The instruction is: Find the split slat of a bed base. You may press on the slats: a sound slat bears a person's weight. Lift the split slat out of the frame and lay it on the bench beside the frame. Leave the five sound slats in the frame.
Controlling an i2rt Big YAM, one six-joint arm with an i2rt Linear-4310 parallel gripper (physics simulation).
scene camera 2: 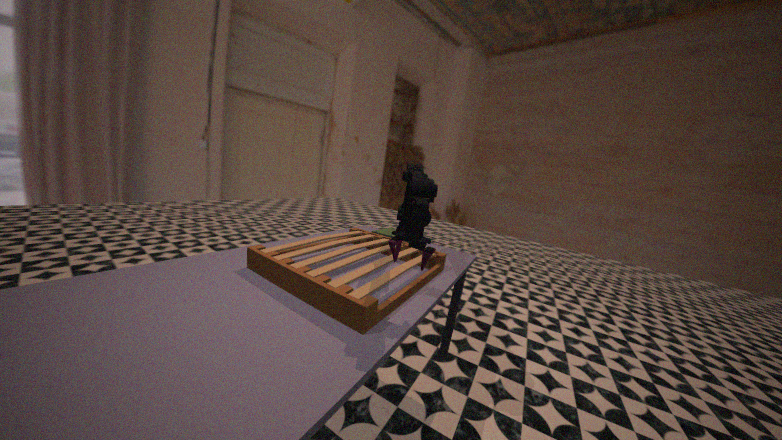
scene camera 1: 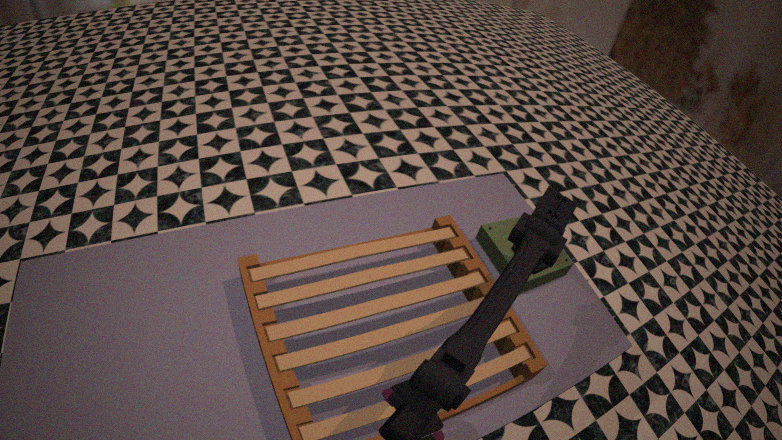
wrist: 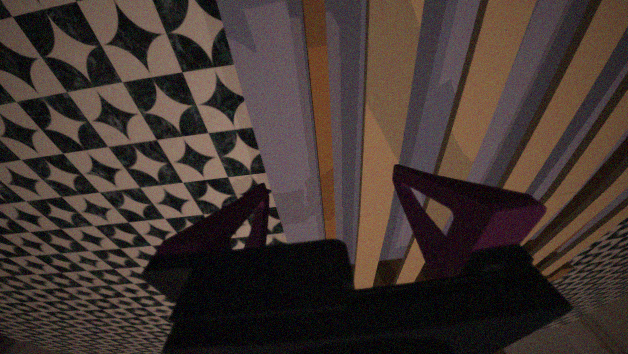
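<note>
The wooden bed frame (scene camera 1: 264,317) (scene camera 2: 311,290) (wrist: 322,125) stands on the grey-purple bench (scene camera 1: 136,328) (scene camera 2: 136,350) (wrist: 277,125). Six pale slats lie across it in notches, from the far slat (scene camera 1: 355,256) to the near end slat (scene camera 1: 328,425) (scene camera 2: 377,280) (wrist: 387,100). The arm covers parts of several slats in scene camera 1. No crack can be made out. My gripper (scene camera 1: 412,414) (scene camera 2: 409,265) (wrist: 329,180) is open and empty, above the near end of the frame. In the wrist view the end rail and part of the end slat show between the fingertips.
A green block (scene camera 1: 498,241) (scene camera 2: 387,232) sits at the arm's base, beside the frame. The bench extends beyond the frame on the side away from the arm's base. The bench edge runs close by the frame's near end rail, with the tiled floor (wrist: 100,150) beyond.
</note>
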